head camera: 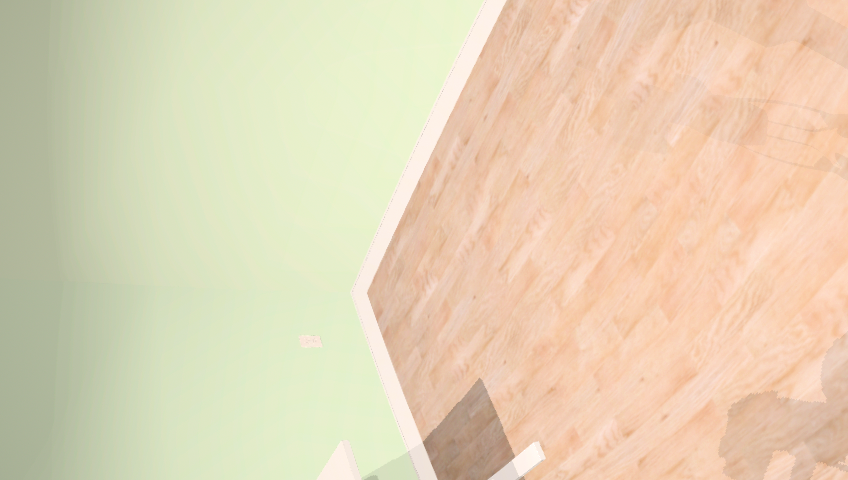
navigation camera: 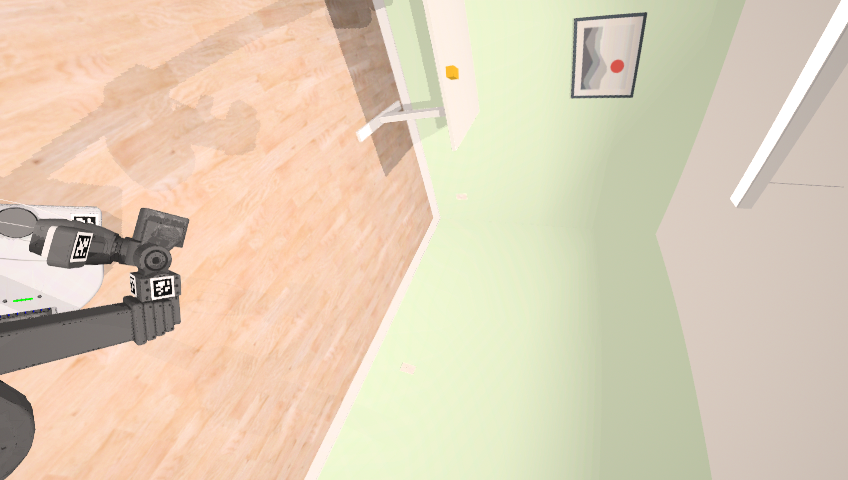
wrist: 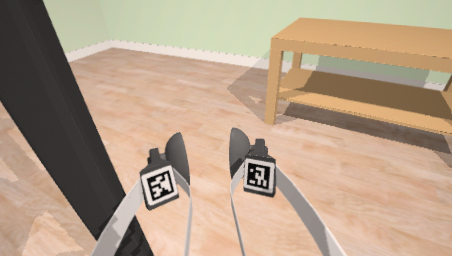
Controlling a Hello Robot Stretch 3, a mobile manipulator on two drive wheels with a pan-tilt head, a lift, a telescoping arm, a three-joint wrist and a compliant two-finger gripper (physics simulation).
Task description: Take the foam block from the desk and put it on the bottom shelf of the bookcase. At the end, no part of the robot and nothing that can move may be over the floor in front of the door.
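The foam block, a small orange-yellow cube, lies on the white desk in the navigation view, near the desk's long edge. In the head view, a corner of the desk shows at the bottom; the block does not show there. My gripper is open and empty over the wood floor in the wrist view, with a gap between its two fingertips. It is well away from the block. In the navigation view the wrist is folded beside the base, and the fingers cannot be made out. The bookcase and the door do not show.
A light wooden table with a lower board stands at the right in the wrist view. A dark upright part of the robot fills the left. The desk's leg reaches out over the floor. Walls meet at a corner behind.
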